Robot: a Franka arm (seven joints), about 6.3 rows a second.
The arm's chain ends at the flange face. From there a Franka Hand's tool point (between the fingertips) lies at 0.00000 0.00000 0.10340 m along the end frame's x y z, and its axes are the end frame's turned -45 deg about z.
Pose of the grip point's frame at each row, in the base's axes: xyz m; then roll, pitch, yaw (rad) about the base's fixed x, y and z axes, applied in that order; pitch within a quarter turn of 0, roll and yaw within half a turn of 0:
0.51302 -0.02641 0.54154 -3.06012 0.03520 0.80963
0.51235 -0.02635 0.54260 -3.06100 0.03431 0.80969
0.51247 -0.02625 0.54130 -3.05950 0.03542 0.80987
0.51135 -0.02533 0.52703 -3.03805 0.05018 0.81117
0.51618 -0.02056 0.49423 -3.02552 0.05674 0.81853
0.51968 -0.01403 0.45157 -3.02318 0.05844 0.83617
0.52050 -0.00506 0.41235 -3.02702 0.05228 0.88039
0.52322 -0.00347 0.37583 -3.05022 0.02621 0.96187
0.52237 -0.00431 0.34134 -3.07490 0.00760 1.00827
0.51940 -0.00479 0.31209 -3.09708 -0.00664 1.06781
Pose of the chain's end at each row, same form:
0.52161 -0.02959 0.64453 -3.10885 0.08249 0.02415
0.52082 -0.02953 0.64560 -3.10884 0.08124 0.02424
0.52113 -0.02945 0.64429 -3.10857 0.08308 0.02439
0.52265 -0.02895 0.62975 -3.10384 0.10867 0.02522
0.52890 -0.02449 0.59677 -3.09961 0.12216 0.03240
0.53276 -0.01777 0.55407 -3.09916 0.12502 0.04996
0.53303 -0.00845 0.51493 -3.09750 0.11795 0.09460
0.53250 -0.00665 0.47876 -3.09545 0.08313 0.17719
0.52862 -0.00732 0.44451 -3.09977 0.05252 0.22372
0.52310 -0.00761 0.41539 -3.10541 0.02677 0.28304

